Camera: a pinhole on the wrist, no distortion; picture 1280 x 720 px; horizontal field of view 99.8 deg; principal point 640.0 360.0 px. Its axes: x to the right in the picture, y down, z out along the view. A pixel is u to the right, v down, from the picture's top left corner.
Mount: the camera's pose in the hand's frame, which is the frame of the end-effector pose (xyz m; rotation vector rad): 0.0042 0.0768 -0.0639 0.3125 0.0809 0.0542
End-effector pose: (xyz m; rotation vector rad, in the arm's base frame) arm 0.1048 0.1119 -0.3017 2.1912 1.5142 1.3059
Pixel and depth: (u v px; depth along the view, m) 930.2 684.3 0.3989
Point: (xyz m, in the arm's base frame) 0.5355 0.3387 -0.2769
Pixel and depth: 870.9 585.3 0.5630
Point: 0.6159 0.4455 -0.3758
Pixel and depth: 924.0 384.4 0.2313
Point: 0.2456 0.2681 -0.2969
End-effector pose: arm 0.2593 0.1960 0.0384 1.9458 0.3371 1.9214
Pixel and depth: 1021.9 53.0 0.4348
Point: 0.5464 0.5677 0.2486
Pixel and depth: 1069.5 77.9 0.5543
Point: 0.6482 0.6818 0.3514
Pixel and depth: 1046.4 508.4 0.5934
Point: 0.7834 0.2835 0.5253
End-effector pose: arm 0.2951 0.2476 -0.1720 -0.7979 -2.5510 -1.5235
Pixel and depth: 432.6 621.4 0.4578
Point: 0.5706 0.6212 -0.3350
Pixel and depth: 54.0 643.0 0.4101
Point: 0.7957 0.4858 -0.4129
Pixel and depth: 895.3 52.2 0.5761
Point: -0.1068 0.5374 -0.5662
